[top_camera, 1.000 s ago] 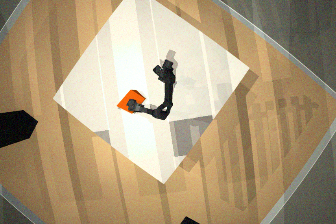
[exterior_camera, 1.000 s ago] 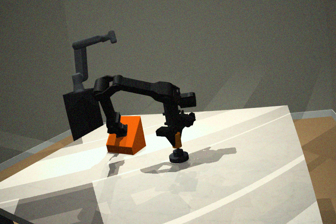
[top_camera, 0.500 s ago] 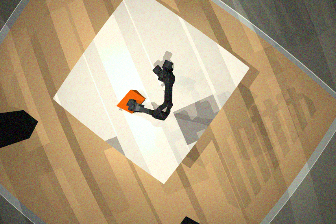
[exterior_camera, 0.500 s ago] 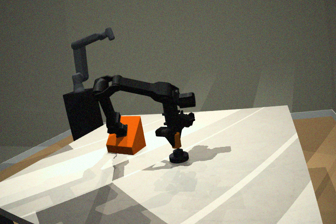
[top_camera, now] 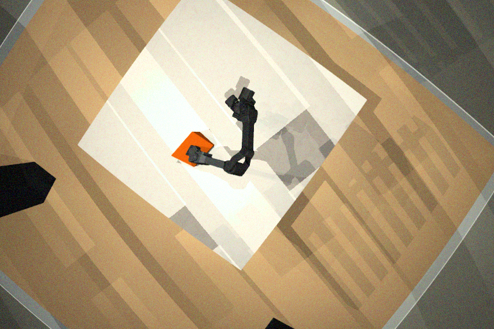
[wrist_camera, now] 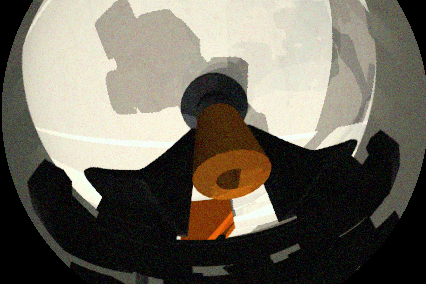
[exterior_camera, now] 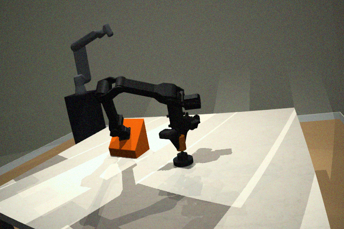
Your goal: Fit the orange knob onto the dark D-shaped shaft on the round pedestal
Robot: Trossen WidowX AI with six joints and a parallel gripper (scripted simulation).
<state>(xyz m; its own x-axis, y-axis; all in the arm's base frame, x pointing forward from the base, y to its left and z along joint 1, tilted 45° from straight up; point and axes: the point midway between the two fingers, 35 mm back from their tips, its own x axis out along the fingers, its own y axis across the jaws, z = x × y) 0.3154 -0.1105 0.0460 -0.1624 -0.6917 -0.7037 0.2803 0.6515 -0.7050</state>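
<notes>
Now: gripper tip 2 cm below the orange knob. The rest, counted from my gripper tip: round dark pedestal 4 cm below.
</notes>
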